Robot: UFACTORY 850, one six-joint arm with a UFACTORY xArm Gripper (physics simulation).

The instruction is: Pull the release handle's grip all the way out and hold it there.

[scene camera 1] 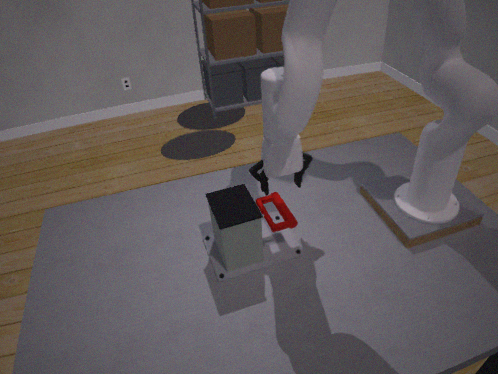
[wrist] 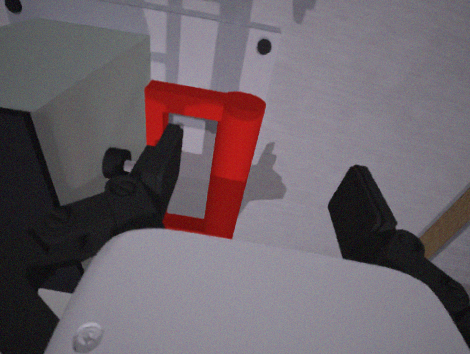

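Observation:
The release handle is a red rectangular frame with a thick round grip [scene camera 1: 285, 210] [wrist: 237, 145] on the side away from its housing. The housing [scene camera 1: 241, 245] [wrist: 95, 100] is a pale green-grey block with a black top. My gripper [scene camera 1: 282, 189] [wrist: 262, 168] is open and empty, above the handle. In the wrist view its left fingertip overlaps the handle's window and inner bar, left of the grip. The right finger is well to the right of the grip. The left finger hides part of the inner bar; whether it touches the handle cannot be told.
The housing stands on a light base plate [wrist: 259, 67] with dark bolts. A black knob [wrist: 116, 162] shows beside the housing's face. The robot's base stands on a wood-edged board [scene camera 1: 382, 217] at the right. A shelf rack [scene camera 1: 237, 58] with boxes stands at the back.

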